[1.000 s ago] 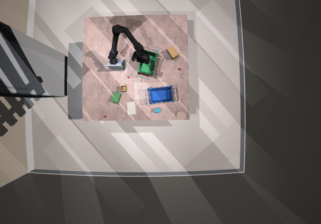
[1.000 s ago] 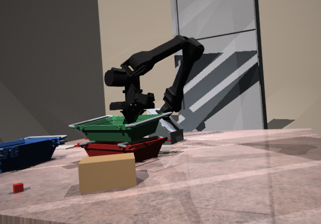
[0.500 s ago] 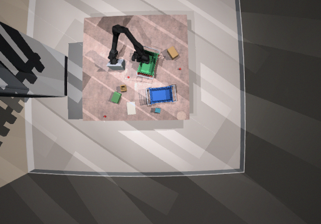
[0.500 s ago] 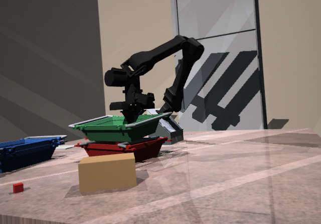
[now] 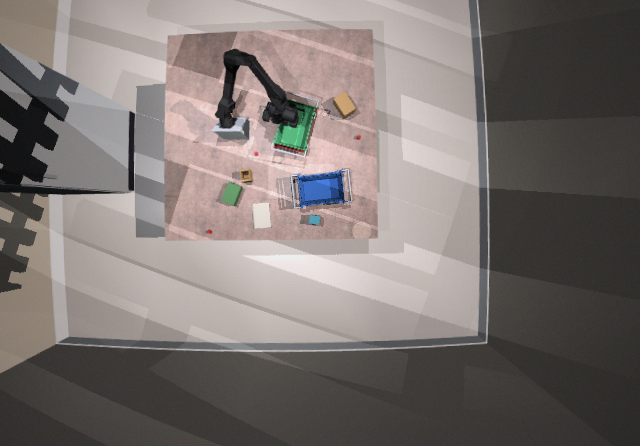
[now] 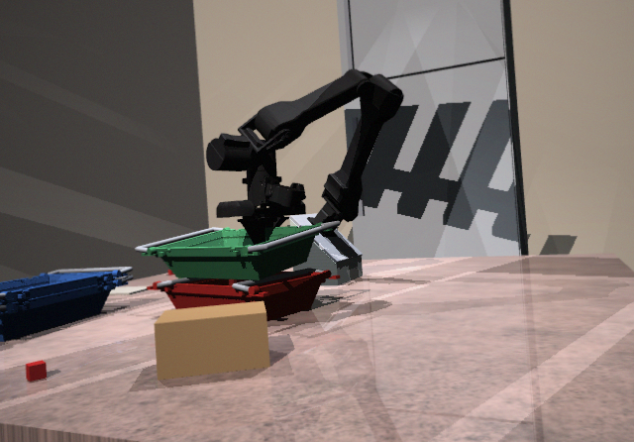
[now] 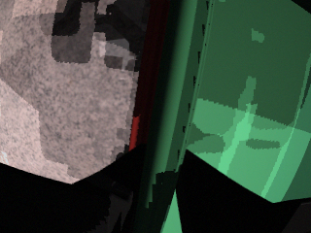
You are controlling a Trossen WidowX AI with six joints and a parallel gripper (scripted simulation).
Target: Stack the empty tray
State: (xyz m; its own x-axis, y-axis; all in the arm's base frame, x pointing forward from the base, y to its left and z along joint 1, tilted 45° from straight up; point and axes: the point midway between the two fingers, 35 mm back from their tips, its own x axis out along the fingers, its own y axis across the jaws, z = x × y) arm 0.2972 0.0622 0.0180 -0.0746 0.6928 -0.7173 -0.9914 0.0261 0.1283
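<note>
Right now the green tray is 7 cm ahead of my gripper tip, 1 cm to the right of it and 3 cm above it. Also, from my gripper tip: white card 7 cm behind, 53 cm to the right, 9 cm below; green block 26 cm behind, 43 cm to the right, 7 cm below; small tan box 19 cm behind, 31 cm to the right, 8 cm below.
</note>
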